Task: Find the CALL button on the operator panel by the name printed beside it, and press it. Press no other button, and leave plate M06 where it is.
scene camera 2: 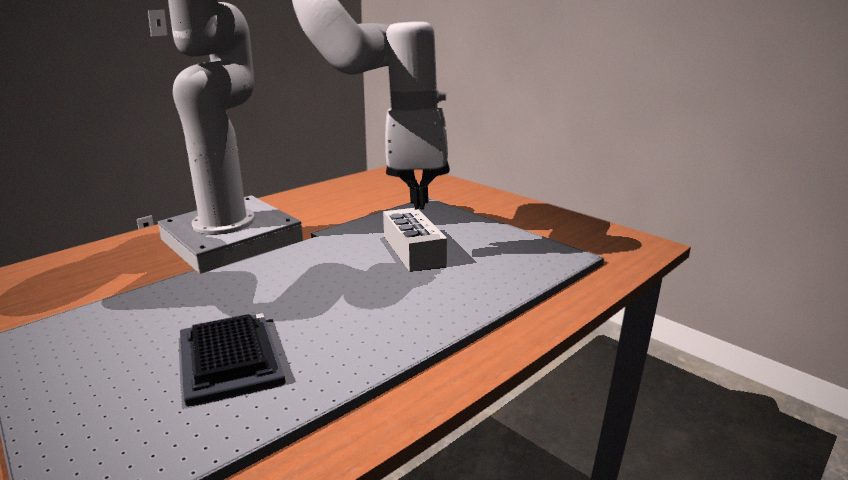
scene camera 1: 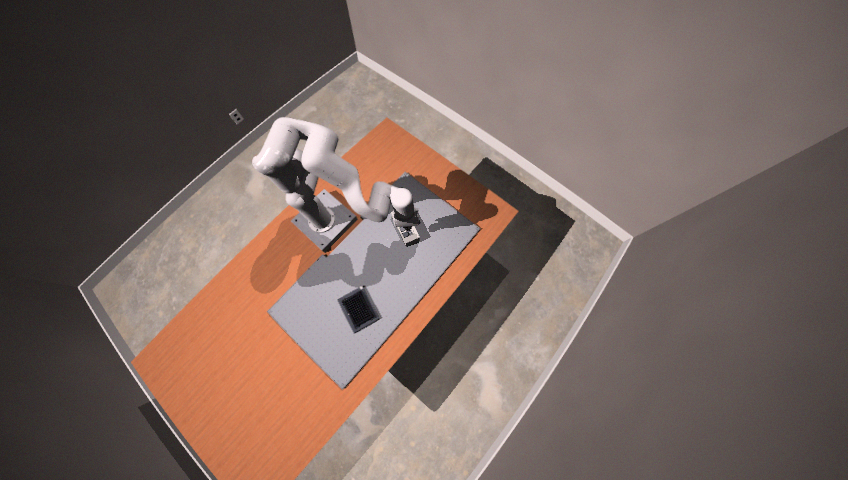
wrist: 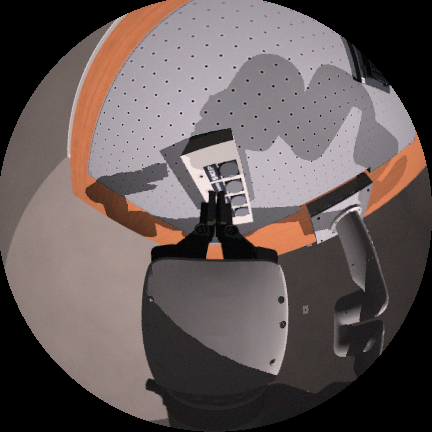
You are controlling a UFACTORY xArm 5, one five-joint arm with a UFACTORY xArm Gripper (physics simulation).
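Frame: origin at the arm's base, x ahead, y left, z up, level; centimetres.
Where they show: gripper, fingertip midpoint: (scene camera 2: 419, 207) (scene camera 1: 408, 228) (wrist: 215, 199); arm's base, link origin: (scene camera 2: 223, 222) (scene camera 1: 322, 220) (wrist: 345, 217).
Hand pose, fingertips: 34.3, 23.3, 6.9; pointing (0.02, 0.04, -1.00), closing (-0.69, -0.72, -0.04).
Each offset is from my fingertips to the top centre of the thing, as dx, dy, dz. Level surfaces: height alone.
The operator panel {-3.8, +1.4, -4.3} (scene camera 1: 410, 242) (scene camera 2: 427, 254) (wrist: 215, 152), a pale box, stands on the pegboard with a row of round grey buttons on top. In the wrist view the SKIP name is partly readable beside the button at one end. The CALL button {-5.8, +0.3, -4.3} (wrist: 238, 201) is third from that end; the fingers hide its printed name. My gripper (scene camera 2: 419, 205) (wrist: 215, 199) is shut and empty, pointing down over the panel's far half. Its tips overlap the name strip in the wrist view; the exact gap is unclear. Plate M06 {+7.8, -39.1, -7.3} (scene camera 1: 359, 308) (scene camera 2: 229, 344) is black and sits in its holder, away from the gripper.
The dark plate holder {+7.8, -39.1, -8.1} (scene camera 2: 238, 389) lies on the grey pegboard {dz -9.9} (scene camera 1: 321, 344) (scene camera 2: 357, 356) (wrist: 165, 65). The arm's square base (scene camera 1: 303, 224) (scene camera 2: 238, 255) stands at the board's edge on the orange table {dz -11.2} (scene camera 1: 196, 380) (scene camera 2: 476, 386). Walls stand behind the table.
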